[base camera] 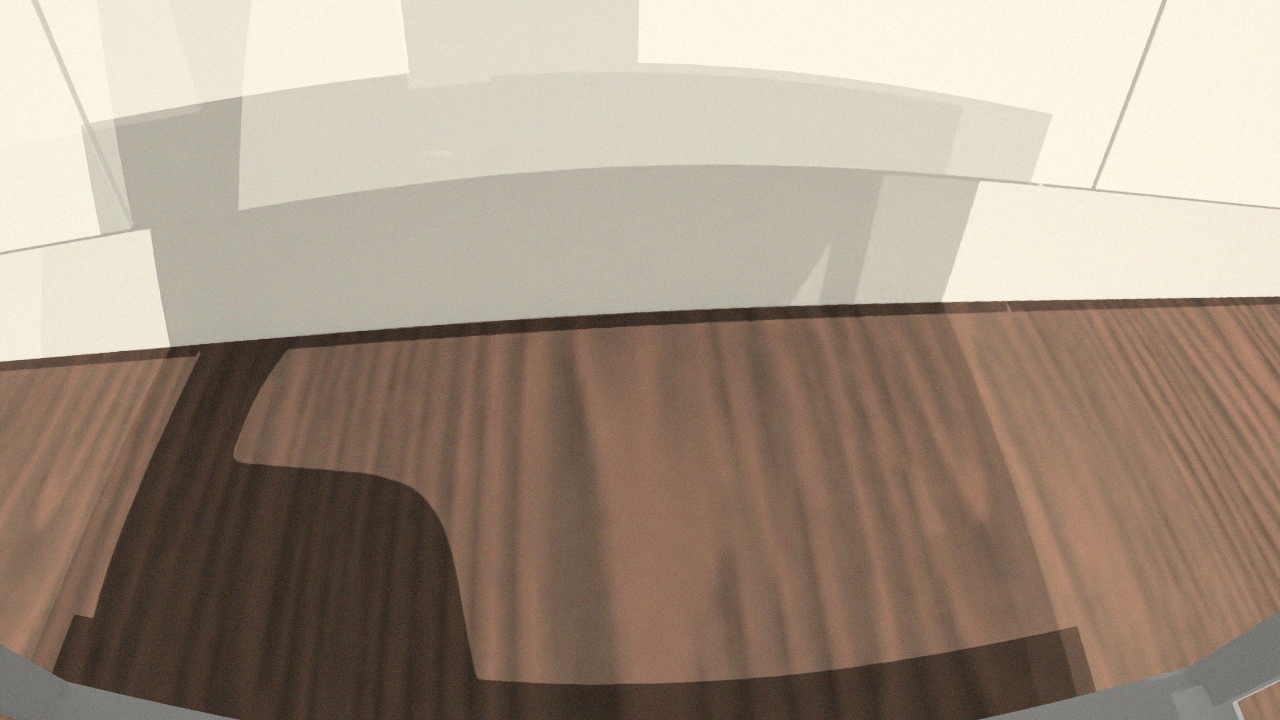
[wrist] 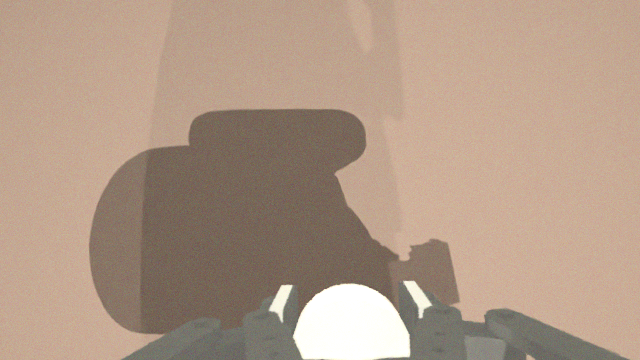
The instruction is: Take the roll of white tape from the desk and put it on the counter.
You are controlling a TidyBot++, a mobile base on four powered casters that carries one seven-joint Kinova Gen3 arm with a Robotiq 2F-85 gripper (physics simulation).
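Places are measured from the arm's base along level axes (x down, y ahead, z right), in metres.
Where they show: gripper, between the fingertips: (wrist: 348, 304).
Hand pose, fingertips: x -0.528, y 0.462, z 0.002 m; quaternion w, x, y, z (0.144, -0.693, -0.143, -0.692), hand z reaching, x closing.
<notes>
After its pixels a point has its place.
The roll of white tape (wrist: 352, 322) {x -0.550, y 0.453, z 0.003 m} shows as a white rounded shape at the bottom middle of the wrist view, between the two fingertips. My gripper (wrist: 348, 304) {x -0.528, y 0.462, z 0.002 m} is shut on it, one finger on each side. Below the gripper lies a plain pinkish-tan surface (wrist: 525, 150) {x -0.514, y 0.545, z 0.111 m}, which looks like the counter top; how high the tape is above it is hard to tell. The lower part of the tape is cut off by the frame. The gripper and the tape do not show in the base camera view.
A dark shadow of the arm and gripper (wrist: 250, 215) falls on the tan surface. In the base camera view, cream cabinet fronts (base camera: 554, 241) {x 0.332, y 0.473, z -0.043 m} rise straight ahead from the brown wood floor (base camera: 680, 501) {x 0.397, y 0.326, z 0.030 m}. Grey edges of the base (base camera: 1239, 658) {x 0.259, y 0.143, z 0.230 m} show at the bottom corners.
</notes>
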